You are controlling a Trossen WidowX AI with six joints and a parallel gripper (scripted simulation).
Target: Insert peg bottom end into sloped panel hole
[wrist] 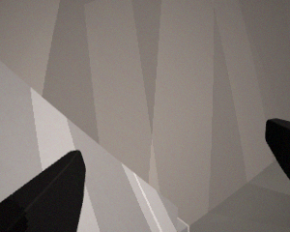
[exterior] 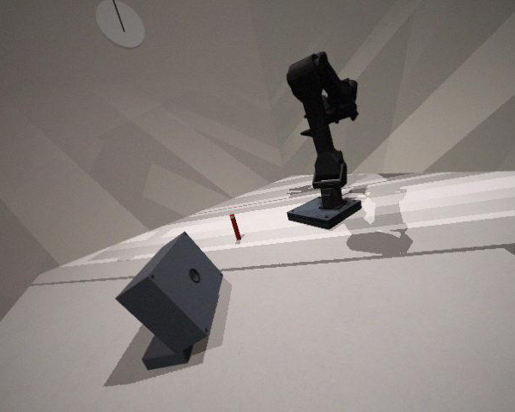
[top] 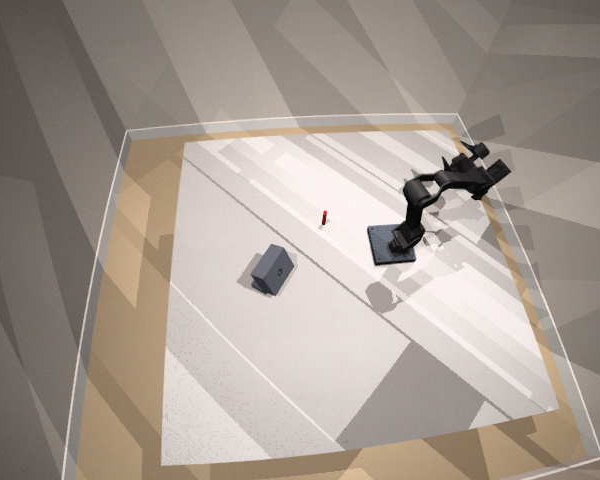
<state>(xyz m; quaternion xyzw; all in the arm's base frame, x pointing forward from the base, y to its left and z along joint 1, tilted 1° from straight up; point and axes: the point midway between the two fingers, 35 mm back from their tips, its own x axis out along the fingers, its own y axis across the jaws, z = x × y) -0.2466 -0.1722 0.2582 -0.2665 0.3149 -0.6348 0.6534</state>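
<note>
Right now my gripper tip is 480 mm short of the red peg, 220 mm above it and 10 mm to the right of it. The rest, counted from my gripper tip: sloped panel: 720 mm ahead, 200 mm below, 180 mm to the left.
</note>
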